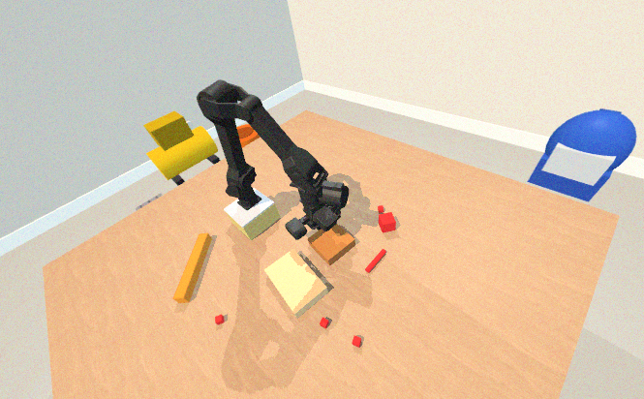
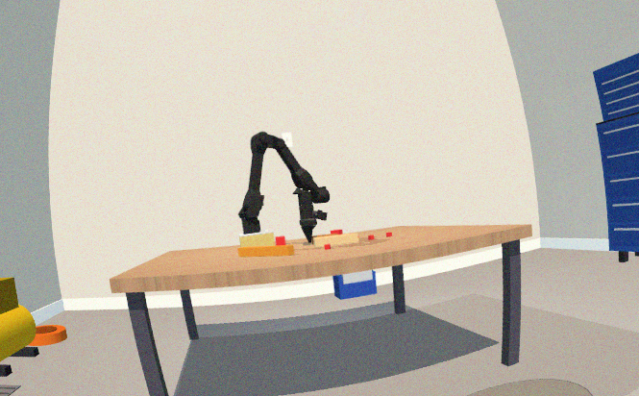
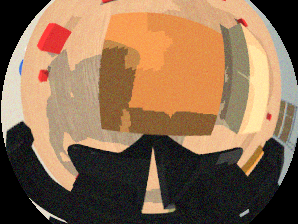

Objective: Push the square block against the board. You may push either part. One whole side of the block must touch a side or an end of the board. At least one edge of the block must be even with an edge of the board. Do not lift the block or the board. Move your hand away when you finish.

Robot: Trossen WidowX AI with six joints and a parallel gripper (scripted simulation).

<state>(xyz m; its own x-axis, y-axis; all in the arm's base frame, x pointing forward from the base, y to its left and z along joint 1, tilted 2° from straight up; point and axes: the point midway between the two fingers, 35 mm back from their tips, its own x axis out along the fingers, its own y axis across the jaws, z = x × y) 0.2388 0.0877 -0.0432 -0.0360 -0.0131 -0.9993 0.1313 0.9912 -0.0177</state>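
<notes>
The orange square block is 60 mm ahead of my gripper tip, 10 mm to the right of it and 10 mm above it. The rest, counted from my gripper tip: long orange bar: 220 mm behind, 340 mm to the right, 10 mm above; red strip: 200 mm ahead, 20 mm to the left; pale yellow board: 70 mm ahead, 170 mm to the right, 10 mm above.
</notes>
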